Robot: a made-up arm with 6 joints. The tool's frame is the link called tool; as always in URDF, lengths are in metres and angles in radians. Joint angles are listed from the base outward.
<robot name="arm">
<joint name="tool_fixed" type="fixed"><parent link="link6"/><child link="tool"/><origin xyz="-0.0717 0.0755 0.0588" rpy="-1.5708 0 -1.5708"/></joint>
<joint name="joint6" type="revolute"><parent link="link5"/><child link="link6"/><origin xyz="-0.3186 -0.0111 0.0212" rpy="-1.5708 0 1.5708"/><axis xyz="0 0 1"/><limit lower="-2.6" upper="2.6"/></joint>
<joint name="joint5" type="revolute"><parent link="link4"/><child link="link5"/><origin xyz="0.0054 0.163 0.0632" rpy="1.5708 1.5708 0"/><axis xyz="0 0 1"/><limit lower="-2.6" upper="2.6"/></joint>
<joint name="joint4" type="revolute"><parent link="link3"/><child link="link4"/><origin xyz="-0.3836 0.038 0.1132" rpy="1.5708 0 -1.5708"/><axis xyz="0 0 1"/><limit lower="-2.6" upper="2.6"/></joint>
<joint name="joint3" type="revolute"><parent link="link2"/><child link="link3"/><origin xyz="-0.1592 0.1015 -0.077" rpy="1.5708 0 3.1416"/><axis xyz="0 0 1"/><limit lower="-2.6" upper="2.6"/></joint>
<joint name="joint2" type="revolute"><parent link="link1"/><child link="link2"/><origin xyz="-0.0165 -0.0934 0.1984" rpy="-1.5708 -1.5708 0"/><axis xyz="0 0 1"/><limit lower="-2.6" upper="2.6"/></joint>
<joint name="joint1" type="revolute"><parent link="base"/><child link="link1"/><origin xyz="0 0 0.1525" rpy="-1.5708 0 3.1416"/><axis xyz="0 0 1"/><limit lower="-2.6" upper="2.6"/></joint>
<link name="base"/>
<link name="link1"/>
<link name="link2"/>
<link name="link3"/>
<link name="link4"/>
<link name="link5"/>
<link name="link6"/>
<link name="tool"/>
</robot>
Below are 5 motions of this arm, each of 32 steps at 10 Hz.
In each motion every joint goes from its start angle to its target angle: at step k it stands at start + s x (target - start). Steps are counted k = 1, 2, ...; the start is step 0. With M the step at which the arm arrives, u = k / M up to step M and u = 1 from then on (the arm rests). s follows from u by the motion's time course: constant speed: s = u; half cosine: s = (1 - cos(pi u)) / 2; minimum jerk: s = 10 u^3 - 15 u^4 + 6 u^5.
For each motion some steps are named. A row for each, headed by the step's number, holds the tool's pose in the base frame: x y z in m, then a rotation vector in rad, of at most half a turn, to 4 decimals.
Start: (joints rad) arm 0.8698 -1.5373 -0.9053 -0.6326 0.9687 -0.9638
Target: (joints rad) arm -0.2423 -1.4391 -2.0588 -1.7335 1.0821 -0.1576
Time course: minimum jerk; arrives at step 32
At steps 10, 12, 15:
10: 0.3161 -0.8123 -0.1616 -0.0132 2.3425 1.2140
12: 0.2446 -0.8167 -0.2148 0.0901 2.5324 1.1668
15: 0.1100 -0.8131 -0.2751 0.2197 2.8597 1.0800

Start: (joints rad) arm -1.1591 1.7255 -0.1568 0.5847 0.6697 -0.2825
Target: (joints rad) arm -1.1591 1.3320 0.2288 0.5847 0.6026 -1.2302
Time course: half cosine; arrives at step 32
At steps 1, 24, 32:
1: -0.4695 0.1301 0.4006 -0.4904 0.1272 -1.2444
24: -0.2957 -0.0129 0.7690 -0.0622 1.2875 -1.1677
32: -0.2482 -0.0542 0.8174 -0.0129 1.4842 -1.1398

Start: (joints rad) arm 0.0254 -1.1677 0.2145 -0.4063 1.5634 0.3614
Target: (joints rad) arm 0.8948 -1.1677 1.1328 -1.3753 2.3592 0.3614
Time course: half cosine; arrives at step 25
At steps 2, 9, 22, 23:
2: 0.0283 -0.7869 0.1086 1.0232 0.6230 0.4511
9: -0.0965 -0.7886 0.2586 0.8488 0.3456 0.2908
22: -0.4605 -0.5328 0.0970 0.9674 -0.7669 -0.1050
23: -0.4619 -0.5222 0.0846 0.9816 -0.8045 -0.1103

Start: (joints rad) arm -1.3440 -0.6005 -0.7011 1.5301 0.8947 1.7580
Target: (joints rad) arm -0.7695 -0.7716 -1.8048 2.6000 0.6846 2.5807
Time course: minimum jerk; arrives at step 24
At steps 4, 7, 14, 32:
4: -0.2540 -0.3319 -0.1700 0.5407 -1.5988 -1.8380
7: -0.2646 -0.3125 -0.1804 0.3619 -1.8165 -1.9685
14: -0.3909 -0.2154 -0.1876 0.6904 1.9831 1.8368
32: -0.5292 -0.0994 -0.1504 1.2836 1.6095 1.2757

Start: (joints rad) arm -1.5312 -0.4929 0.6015 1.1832 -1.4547 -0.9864
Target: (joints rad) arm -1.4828 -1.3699 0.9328 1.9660 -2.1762 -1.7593
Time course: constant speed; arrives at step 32
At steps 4, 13, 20, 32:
4: 0.2870 -0.8011 0.5247 -1.1500 0.4751 -0.0469
13: 0.2062 -0.8166 0.3532 -0.8438 0.4396 -0.3386
20: 0.1594 -0.7793 0.2114 -0.5331 0.4965 -0.5403
32: 0.1240 -0.6207 0.0252 0.1040 0.7502 -0.7694

